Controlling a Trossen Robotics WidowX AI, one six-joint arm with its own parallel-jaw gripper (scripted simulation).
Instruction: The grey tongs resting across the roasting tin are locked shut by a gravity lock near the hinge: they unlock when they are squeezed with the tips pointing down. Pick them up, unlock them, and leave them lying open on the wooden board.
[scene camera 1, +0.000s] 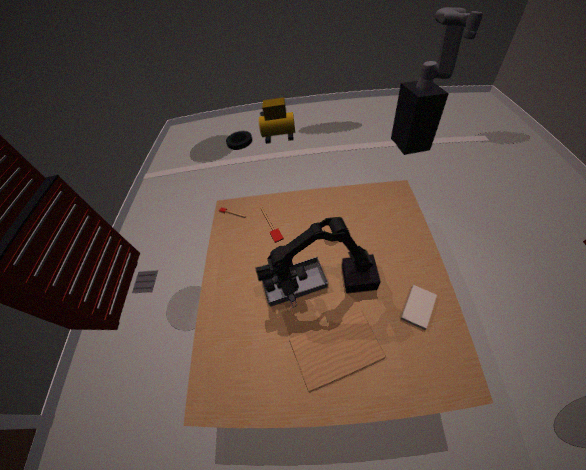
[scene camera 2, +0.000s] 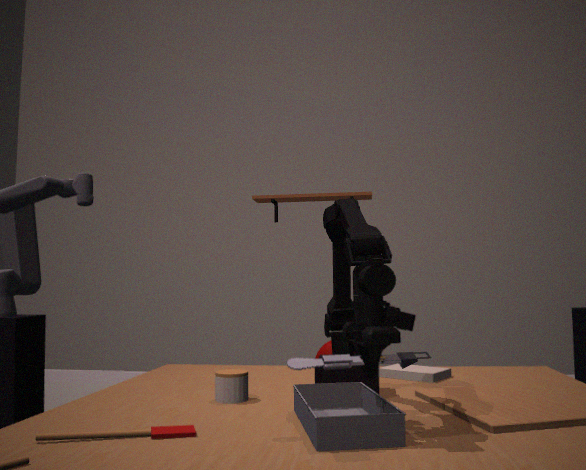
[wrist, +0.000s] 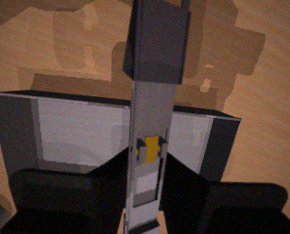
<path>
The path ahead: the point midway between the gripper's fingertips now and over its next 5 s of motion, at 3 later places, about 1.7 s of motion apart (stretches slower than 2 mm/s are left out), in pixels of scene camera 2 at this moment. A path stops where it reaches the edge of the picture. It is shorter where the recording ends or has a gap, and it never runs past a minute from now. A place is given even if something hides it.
The gripper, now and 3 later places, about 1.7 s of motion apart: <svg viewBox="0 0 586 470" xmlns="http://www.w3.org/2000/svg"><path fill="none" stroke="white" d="M370 377L466 357L515 352L507 321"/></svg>
</path>
